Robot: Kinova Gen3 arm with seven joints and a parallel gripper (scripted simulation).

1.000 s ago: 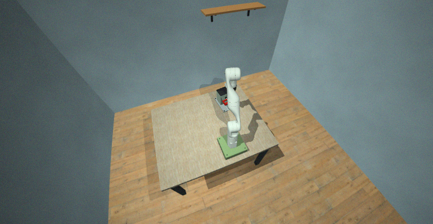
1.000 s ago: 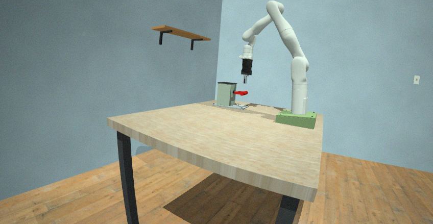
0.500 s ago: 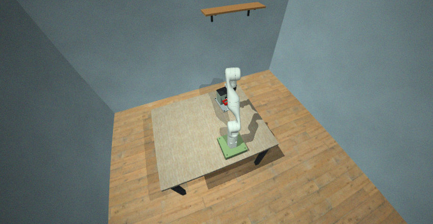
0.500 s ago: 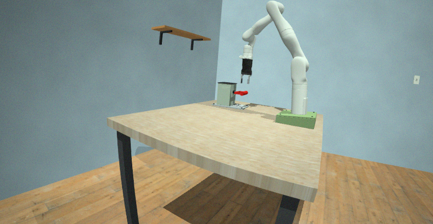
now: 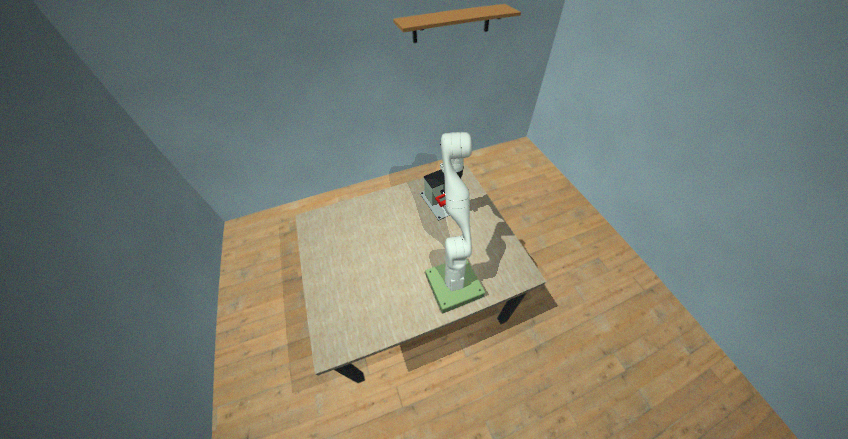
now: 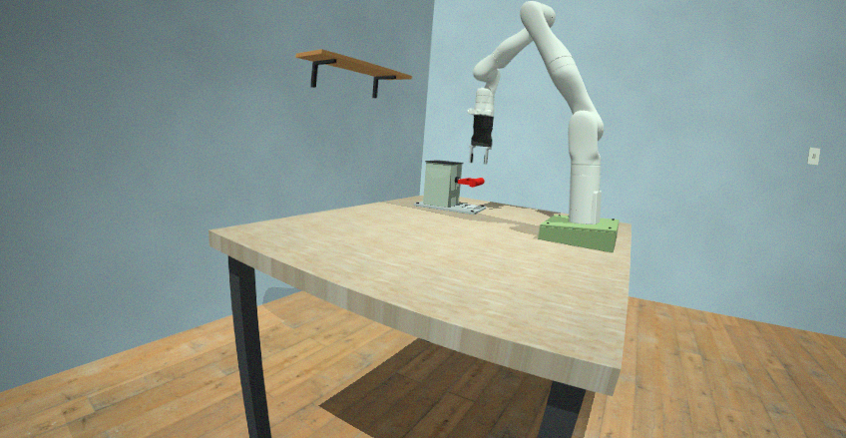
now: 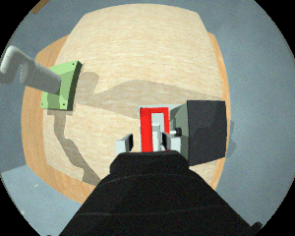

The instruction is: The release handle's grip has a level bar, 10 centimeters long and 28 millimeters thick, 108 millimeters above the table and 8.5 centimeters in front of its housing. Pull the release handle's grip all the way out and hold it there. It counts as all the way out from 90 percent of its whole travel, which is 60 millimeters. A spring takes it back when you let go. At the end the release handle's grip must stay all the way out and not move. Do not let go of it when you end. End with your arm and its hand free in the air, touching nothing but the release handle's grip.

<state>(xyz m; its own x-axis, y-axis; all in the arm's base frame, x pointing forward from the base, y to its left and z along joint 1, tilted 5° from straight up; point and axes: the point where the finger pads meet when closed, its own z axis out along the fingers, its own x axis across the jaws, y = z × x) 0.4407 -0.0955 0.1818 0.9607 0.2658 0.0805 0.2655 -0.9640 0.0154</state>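
Right now the base plate is 19 cm below my hand, 9 cm ahead of it and 3 cm to the left of it.
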